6 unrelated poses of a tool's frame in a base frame.
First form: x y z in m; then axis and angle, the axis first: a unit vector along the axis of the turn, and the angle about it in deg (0 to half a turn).
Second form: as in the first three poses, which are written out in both.
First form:
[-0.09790 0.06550 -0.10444 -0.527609 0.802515 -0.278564 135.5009]
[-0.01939 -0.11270 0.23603 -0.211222 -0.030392 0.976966 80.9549]
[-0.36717 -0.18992 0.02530 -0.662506 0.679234 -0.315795 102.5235]
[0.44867 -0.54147 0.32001 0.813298 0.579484 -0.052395 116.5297]
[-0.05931 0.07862 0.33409 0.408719 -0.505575 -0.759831 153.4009]
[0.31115 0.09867 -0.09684 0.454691 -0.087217 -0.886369 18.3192]
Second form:
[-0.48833 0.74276 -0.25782 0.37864 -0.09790 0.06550 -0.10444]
[-0.13711 -0.01973 0.63420 0.76066 -0.01939 -0.11270 0.23603]
[-0.51676 0.52981 -0.24632 0.62576 -0.36717 -0.18992 0.02530]
[0.69170 0.49284 -0.04456 0.52599 0.44867 -0.54147 0.32001]
[0.39776 -0.49202 -0.73945 0.23004 -0.05931 0.07862 0.33409]
[0.07238 -0.01388 -0.14110 0.98725 0.31115 0.09867 -0.09684]

